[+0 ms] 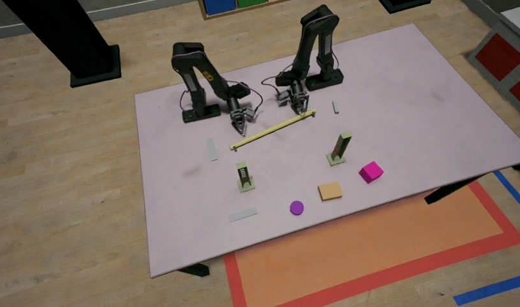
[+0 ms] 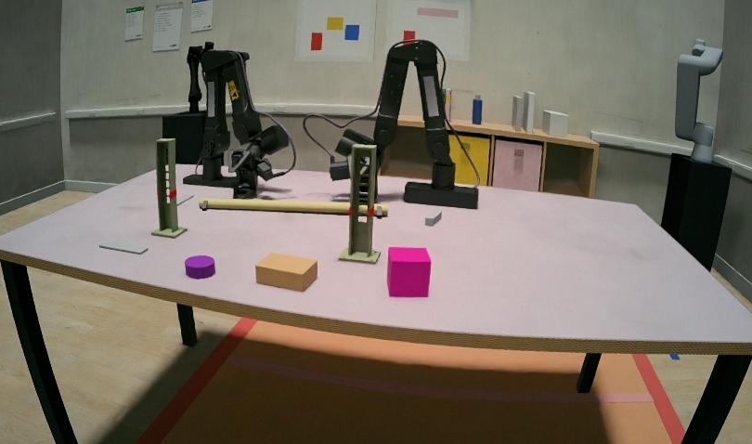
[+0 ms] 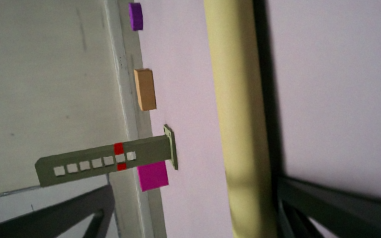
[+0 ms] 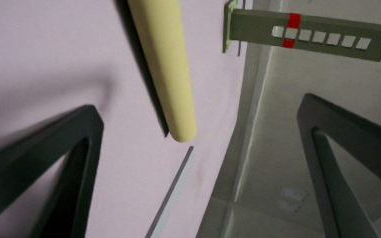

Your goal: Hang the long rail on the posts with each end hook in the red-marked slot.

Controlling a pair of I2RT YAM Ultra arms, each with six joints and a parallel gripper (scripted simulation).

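My left gripper is now 16 cm to the left of the long yellow rail, 4 cm short of it and 4 cm above it. The rest, counted from my left hand: magenta cube 39 cm ahead, 18 cm to the left, 2 cm below; purple disc 44 cm ahead, 19 cm to the right, 4 cm below; orange block 42 cm ahead, 3 cm to the right, 3 cm below.
Now: right hand 3 cm short of the long yellow rail, 16 cm to the right of it and 4 cm above it. The rest, counted from my right hand: magenta cube 39 cm ahead, 50 cm to the left, 2 cm below; purple disc 44 cm ahead, 13 cm to the left, 4 cm below; orange block 41 cm ahead, 30 cm to the left, 3 cm below.
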